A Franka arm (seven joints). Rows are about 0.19 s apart.
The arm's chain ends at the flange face. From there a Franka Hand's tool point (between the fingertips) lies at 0.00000 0.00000 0.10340 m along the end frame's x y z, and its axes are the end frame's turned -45 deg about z.
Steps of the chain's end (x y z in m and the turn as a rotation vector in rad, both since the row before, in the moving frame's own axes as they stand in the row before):
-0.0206 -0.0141 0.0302 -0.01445 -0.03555 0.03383
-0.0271 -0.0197 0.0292 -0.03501 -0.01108 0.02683
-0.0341 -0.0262 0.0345 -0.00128 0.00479 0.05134
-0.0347 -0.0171 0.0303 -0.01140 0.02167 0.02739
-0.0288 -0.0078 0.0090 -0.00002 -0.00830 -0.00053
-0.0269 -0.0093 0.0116 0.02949 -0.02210 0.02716
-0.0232 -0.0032 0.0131 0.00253 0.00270 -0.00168
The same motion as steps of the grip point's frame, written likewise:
-0.0082 -0.0261 0.0301 0.01492 -0.03536 0.03383
-0.0086 -0.0314 0.0291 -0.01692 -0.03259 0.02683
-0.0053 -0.0422 0.0345 -0.00429 0.00248 0.05134
-0.0117 -0.0342 0.0303 -0.02338 0.00726 0.02739
-0.0155 -0.0265 0.0090 0.00585 -0.00588 -0.00053
-0.0119 -0.0294 0.0115 0.03648 0.00523 0.02716
-0.0138 -0.0187 0.0131 -0.00012 0.00370 -0.00168

